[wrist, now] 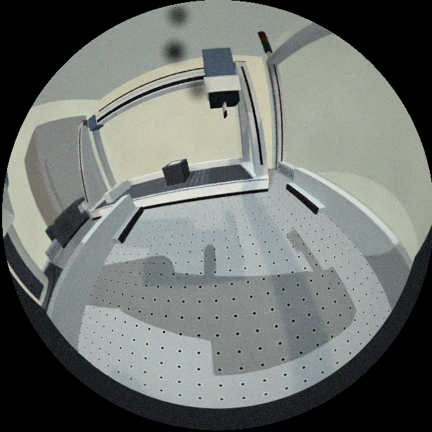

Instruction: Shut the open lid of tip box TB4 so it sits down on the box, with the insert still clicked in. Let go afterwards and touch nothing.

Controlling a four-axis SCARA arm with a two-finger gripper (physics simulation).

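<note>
My gripper [211, 186] is open and empty. Its two grey fingers with black pads stand wide apart at the left and right of the wrist view, above the perforated table [165, 362]. Tip box TB4, its lid and its insert cannot be made out in this view, so how the lid sits cannot be told.
A gantry machine [220, 82] stands at the back, with a dark box [173, 173] on its deck. A dark unit [67, 222] is at the left. A pale ribbed piece [286, 170] shows behind the right finger. Broad shadows lie across the table.
</note>
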